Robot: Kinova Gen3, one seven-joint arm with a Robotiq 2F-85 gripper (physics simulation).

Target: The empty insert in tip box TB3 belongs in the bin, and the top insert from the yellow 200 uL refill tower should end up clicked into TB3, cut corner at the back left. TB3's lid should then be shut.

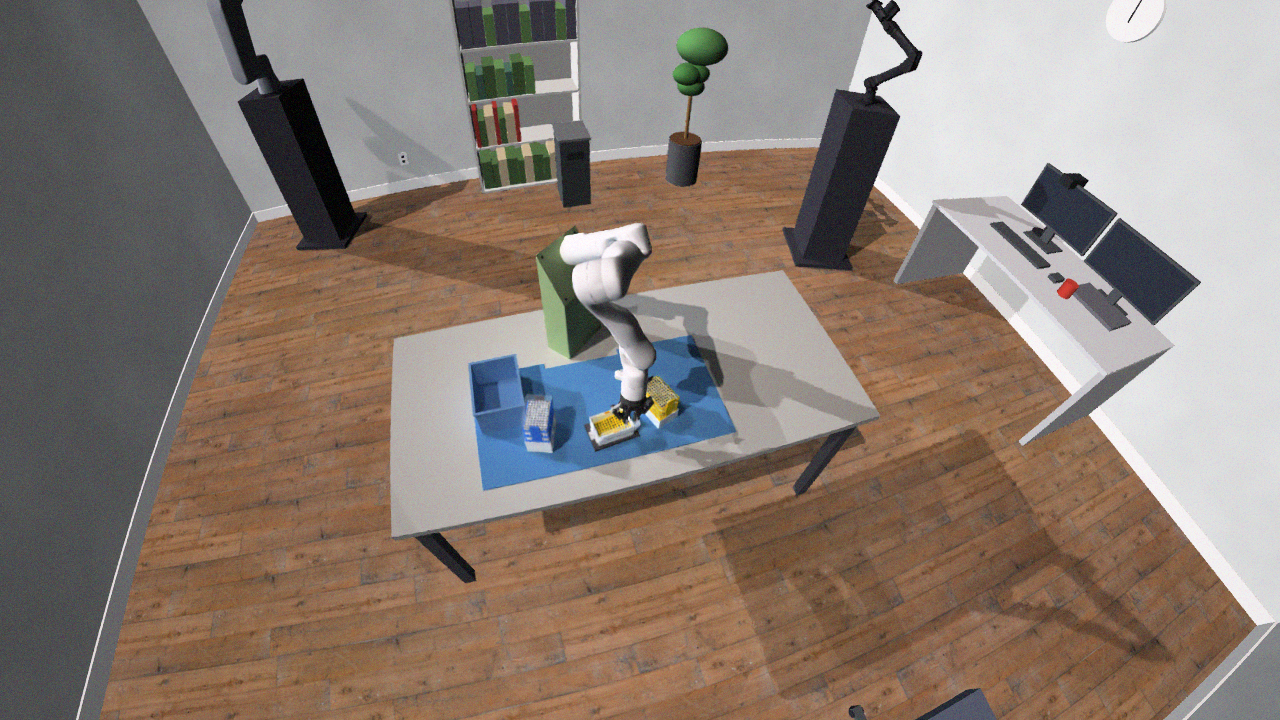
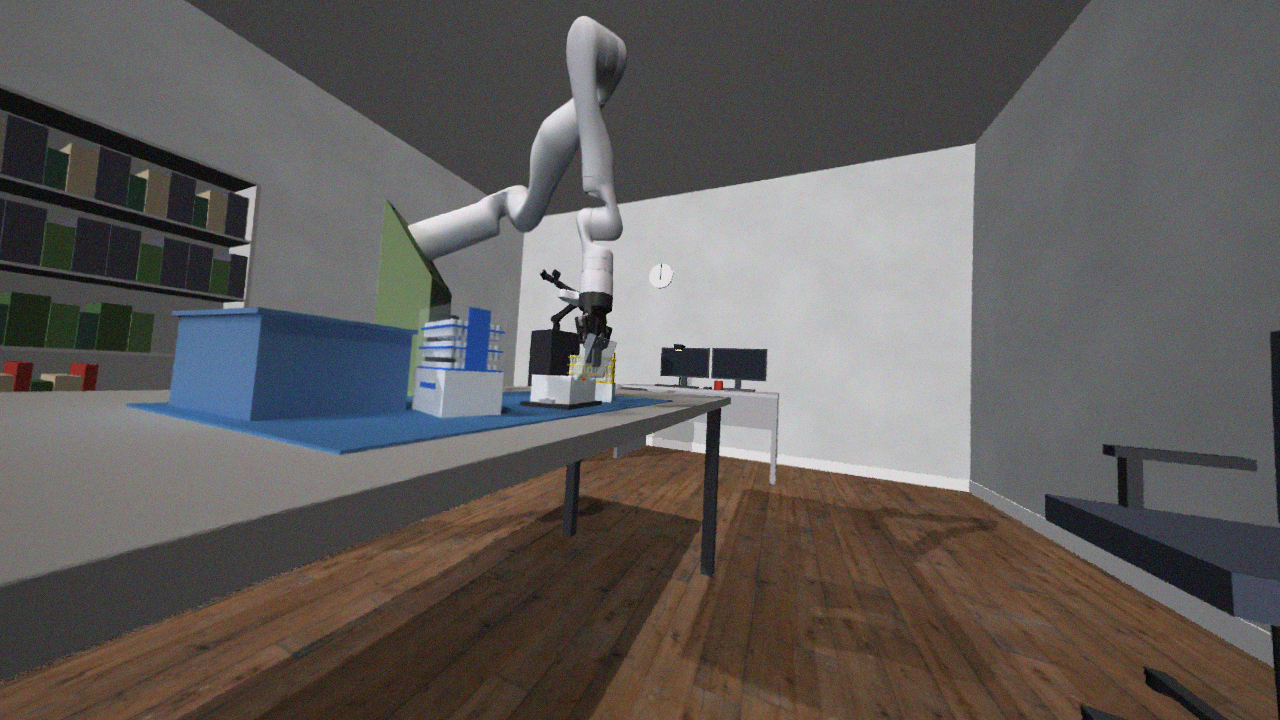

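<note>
Tip box TB3 (image 1: 614, 437) (image 2: 561, 390), a low white box on a dark base, stands near the front of the mat. A yellow insert (image 1: 611, 424) shows inside it; whether it is fully seated and where its cut corner lies cannot be told. The yellow refill tower (image 1: 663, 409) (image 2: 614, 365) stands behind and to the right of it. My gripper (image 1: 630, 418) (image 2: 591, 368) points down at the right side of TB3, its fingers a little apart with nothing between them. TB3's lid is hard to make out. The blue bin (image 1: 498, 417) (image 2: 299, 367) stands at the left.
A blue refill tower (image 1: 538, 428) (image 2: 458, 392) stands between the bin and TB3. These things stand on a blue mat (image 1: 572, 458) (image 2: 344, 437) on the grey table (image 1: 760, 322) (image 2: 107, 483). The green arm mount (image 1: 562, 308) (image 2: 402, 277) rises behind the mat.
</note>
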